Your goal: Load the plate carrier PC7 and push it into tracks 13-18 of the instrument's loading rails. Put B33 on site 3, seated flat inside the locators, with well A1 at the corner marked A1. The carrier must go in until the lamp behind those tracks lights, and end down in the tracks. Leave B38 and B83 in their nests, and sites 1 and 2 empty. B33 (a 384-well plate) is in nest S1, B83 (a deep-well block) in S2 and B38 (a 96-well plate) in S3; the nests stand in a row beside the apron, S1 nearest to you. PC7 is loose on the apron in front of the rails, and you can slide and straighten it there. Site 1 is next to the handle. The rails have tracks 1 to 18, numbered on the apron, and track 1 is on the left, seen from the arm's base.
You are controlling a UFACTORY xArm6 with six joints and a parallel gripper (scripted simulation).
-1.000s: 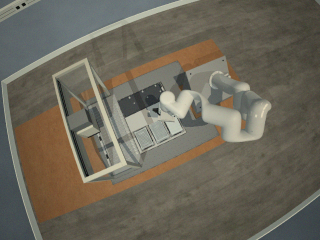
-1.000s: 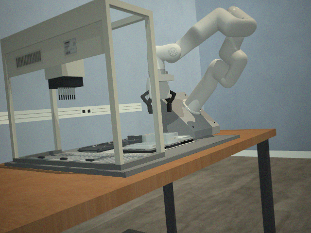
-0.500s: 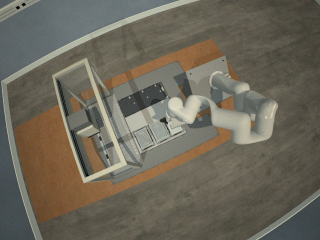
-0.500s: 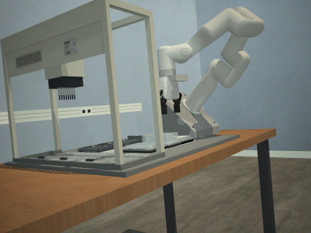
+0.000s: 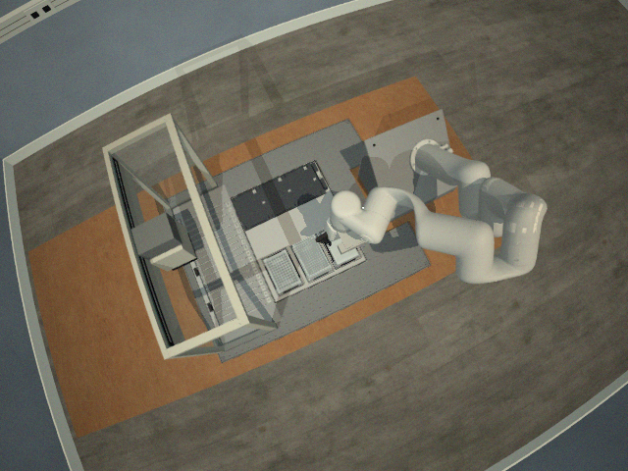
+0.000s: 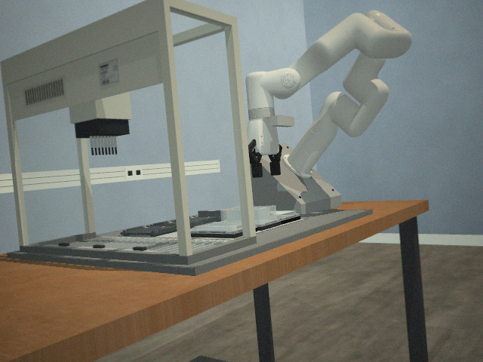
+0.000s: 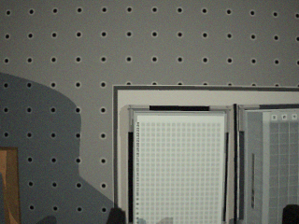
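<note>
The 384-well plate B33 lies 120 mm below my hand. From my hand the other things lie so: 96-well plate B38 (220 mm ahead, 120 mm below, 10 mm to the right); then deep-well block B83 (110 mm below, 110 mm ahead, 10 mm to the right); then nest S1 (140 mm below).
</note>
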